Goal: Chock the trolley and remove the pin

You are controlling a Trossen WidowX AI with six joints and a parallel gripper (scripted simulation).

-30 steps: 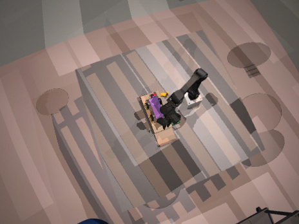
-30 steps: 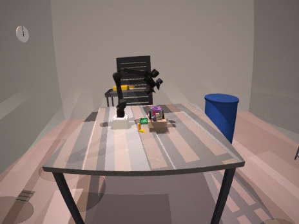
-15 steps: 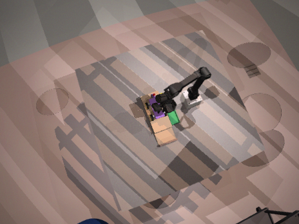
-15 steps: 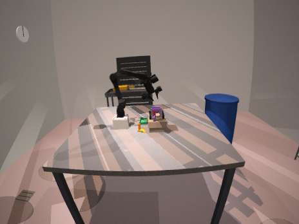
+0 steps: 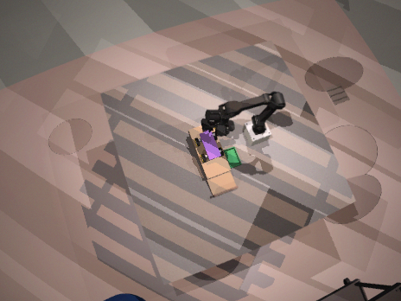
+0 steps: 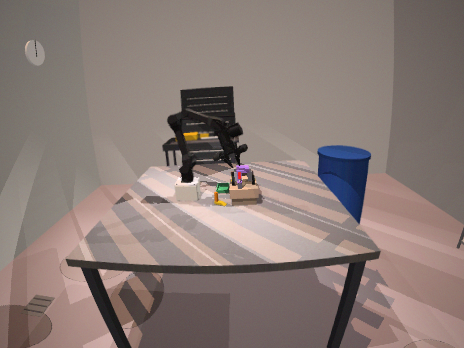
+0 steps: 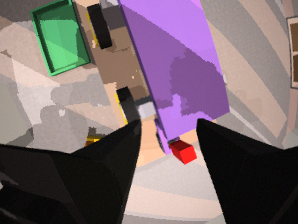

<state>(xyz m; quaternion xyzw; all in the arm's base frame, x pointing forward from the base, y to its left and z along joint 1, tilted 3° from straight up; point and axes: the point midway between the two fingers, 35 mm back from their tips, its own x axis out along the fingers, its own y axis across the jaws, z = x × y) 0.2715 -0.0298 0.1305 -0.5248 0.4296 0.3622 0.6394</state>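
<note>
Now: gripper tip 160 mm above the yellow chock, 90 mm past it and 80 mm to the left of it. Round my gripper tip: red-headed stop pin 60 mm to the right, 50 mm below, 20 mm ahead; purple trolley 70 mm below, 50 mm to the left, 30 mm ahead; tan ramp 140 mm below, 60 mm to the left, 30 mm ahead.
</note>
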